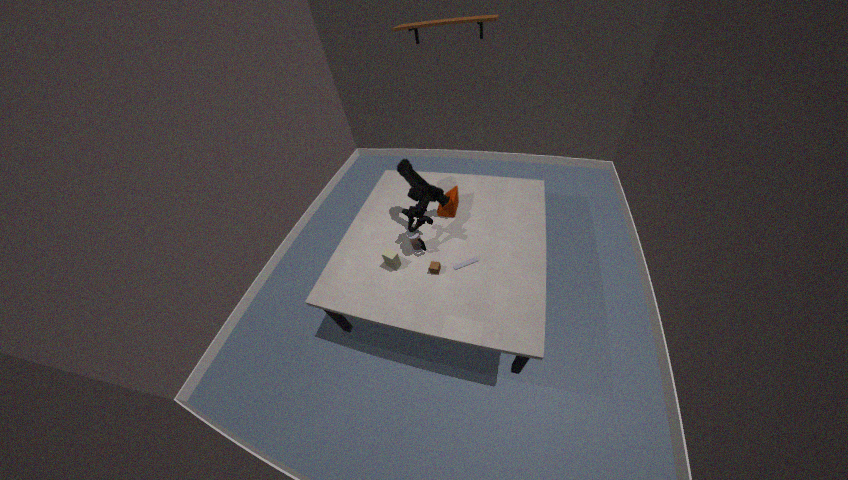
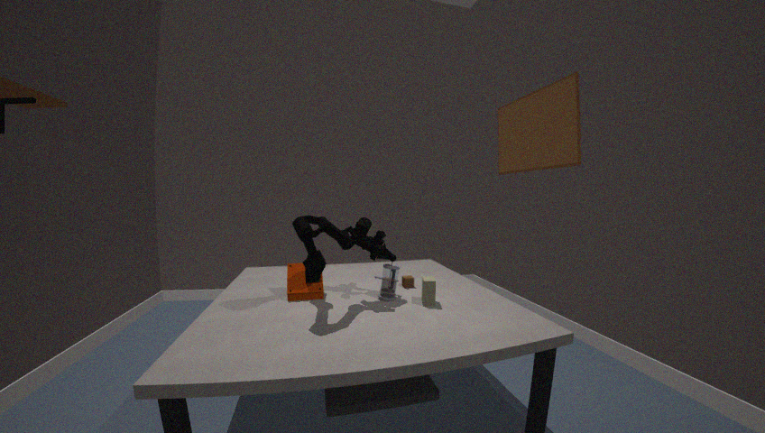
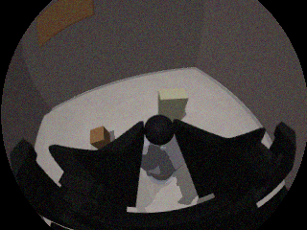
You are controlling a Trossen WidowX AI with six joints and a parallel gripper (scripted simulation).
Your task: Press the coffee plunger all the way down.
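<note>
Now: the coffee press 90 mm below my gripper tip, 20 mm to the left of it and 10 mm behind it. From my gripper tip the other things lie so: flat white strip 310 mm to the left, 180 mm below, 50 mm ahead.
</note>
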